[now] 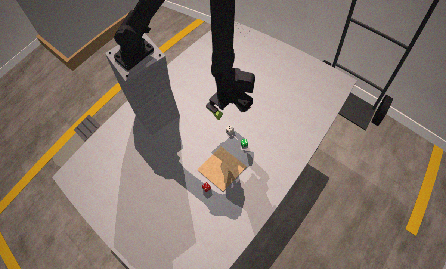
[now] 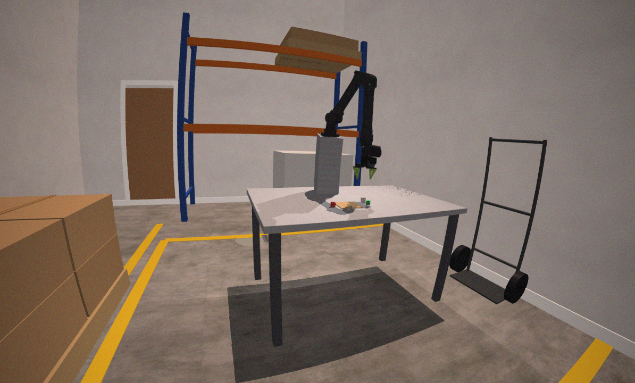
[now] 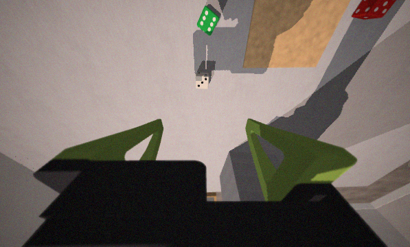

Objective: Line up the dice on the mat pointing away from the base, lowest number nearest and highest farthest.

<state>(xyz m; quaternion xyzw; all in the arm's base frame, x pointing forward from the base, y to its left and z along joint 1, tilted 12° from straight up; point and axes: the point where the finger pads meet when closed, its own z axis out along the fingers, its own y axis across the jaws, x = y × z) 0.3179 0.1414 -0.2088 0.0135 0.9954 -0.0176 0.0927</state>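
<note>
My hand is 140 mm above the white die and 10 mm short of it. The rest, counted from my hand: red die: 250 mm to the right, 140 mm below, 100 mm ahead; green die: 140 mm below, 100 mm ahead, 10 mm to the right; tan mat: 150 mm to the right, 150 mm below, 100 mm ahead.
</note>
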